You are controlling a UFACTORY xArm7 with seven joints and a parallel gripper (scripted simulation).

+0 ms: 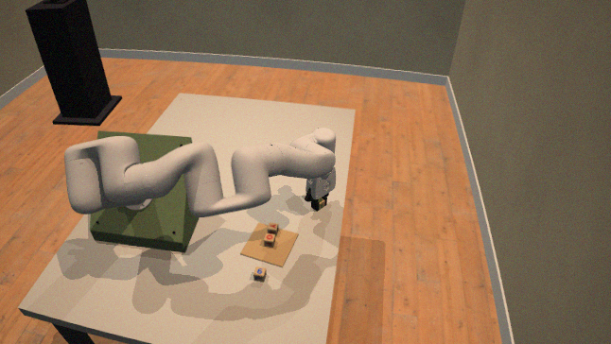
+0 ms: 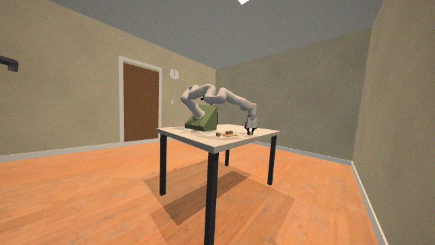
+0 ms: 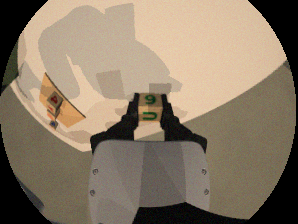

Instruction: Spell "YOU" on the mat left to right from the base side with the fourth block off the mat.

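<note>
Right now the red block is 150 mm behind my hand and 190 mm to the right of it. Also, from my hand: tan mat: 140 mm behind, 190 mm to the right, 20 mm below.
</note>
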